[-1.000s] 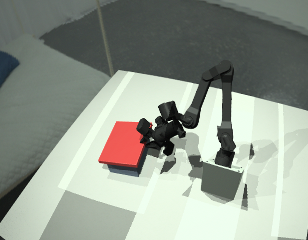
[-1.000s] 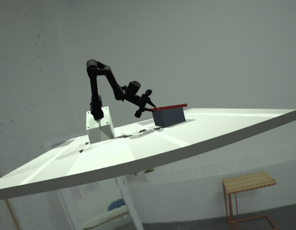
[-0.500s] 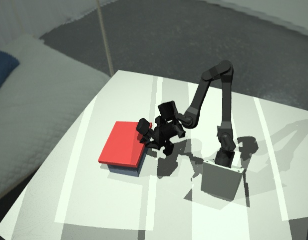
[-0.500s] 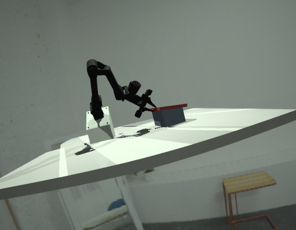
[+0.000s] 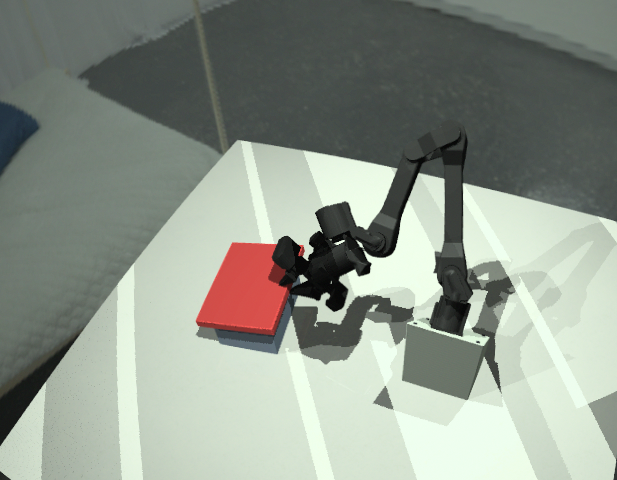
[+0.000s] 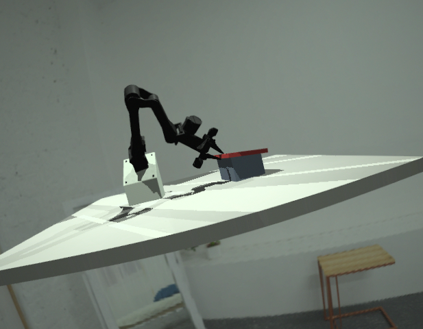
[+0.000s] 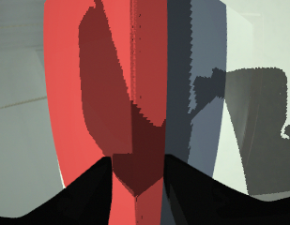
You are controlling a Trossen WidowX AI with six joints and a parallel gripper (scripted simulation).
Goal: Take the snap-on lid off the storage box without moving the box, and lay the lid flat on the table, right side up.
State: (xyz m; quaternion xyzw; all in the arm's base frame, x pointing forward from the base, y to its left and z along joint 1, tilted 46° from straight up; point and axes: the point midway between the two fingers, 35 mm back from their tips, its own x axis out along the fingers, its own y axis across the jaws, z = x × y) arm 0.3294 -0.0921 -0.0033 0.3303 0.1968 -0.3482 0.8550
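The red lid is 80 mm ahead of my gripper tip and 10 mm to the left of it. The rest, counted from my gripper tip: storage box 70 mm ahead, 60 mm below, 10 mm to the left.
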